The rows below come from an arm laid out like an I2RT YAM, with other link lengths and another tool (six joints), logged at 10 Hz.
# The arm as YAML. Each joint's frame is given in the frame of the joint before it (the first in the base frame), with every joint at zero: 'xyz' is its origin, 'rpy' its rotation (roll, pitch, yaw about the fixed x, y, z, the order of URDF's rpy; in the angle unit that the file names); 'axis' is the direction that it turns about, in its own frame. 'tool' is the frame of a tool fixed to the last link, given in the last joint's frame.
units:
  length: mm
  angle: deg
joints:
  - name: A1
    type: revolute
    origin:
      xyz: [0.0, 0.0, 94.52]
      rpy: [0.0, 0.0, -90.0]
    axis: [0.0, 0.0, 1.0]
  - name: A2
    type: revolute
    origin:
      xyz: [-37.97, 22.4, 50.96]
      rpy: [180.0, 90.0, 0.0]
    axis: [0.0, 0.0, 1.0]
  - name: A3
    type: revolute
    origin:
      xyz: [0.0, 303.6, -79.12]
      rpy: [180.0, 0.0, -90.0]
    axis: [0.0, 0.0, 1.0]
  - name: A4
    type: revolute
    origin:
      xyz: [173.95, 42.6, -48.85]
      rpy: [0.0, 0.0, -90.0]
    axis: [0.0, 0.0, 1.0]
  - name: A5
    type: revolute
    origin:
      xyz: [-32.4, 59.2, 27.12]
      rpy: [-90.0, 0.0, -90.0]
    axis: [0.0, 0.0, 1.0]
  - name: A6
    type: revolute
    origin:
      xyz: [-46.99, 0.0, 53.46]
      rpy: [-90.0, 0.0, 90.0]
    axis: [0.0, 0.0, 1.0]
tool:
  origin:
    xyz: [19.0, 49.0, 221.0]
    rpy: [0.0, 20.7, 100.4]
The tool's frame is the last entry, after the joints.
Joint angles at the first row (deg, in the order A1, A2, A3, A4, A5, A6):
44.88 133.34 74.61 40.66 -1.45 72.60
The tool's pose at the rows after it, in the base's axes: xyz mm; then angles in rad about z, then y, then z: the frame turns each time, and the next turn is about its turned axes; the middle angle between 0 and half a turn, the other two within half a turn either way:
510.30 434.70 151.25 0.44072 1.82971 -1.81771
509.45 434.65 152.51 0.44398 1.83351 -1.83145
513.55 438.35 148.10 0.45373 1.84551 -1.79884
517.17 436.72 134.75 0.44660 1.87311 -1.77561
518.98 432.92 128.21 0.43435 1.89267 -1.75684
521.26 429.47 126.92 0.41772 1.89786 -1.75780
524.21 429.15 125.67 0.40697 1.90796 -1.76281
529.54 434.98 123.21 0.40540 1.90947 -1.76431
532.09 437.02 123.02 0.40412 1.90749 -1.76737
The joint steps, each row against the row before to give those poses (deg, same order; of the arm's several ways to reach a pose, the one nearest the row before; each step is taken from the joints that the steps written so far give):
0.07 -1.25 -0.79 -1.24 0.00 -1.42
-0.09 -0.46 0.35 -1.29 -0.24 -0.77
-0.35 1.18 1.66 -0.48 -1.03 1.69
-0.26 1.38 0.68 -0.31 -0.09 1.79
-0.11 0.33 0.00 -0.33 0.40 1.57
0.02 0.00 0.15 -0.43 0.87 0.39
0.02 0.19 1.47 -1.90 0.52 0.16
0.11 1.38 2.80 -1.54 0.18 0.02
0.00 0.53 1.13 -0.56 0.09 -0.18

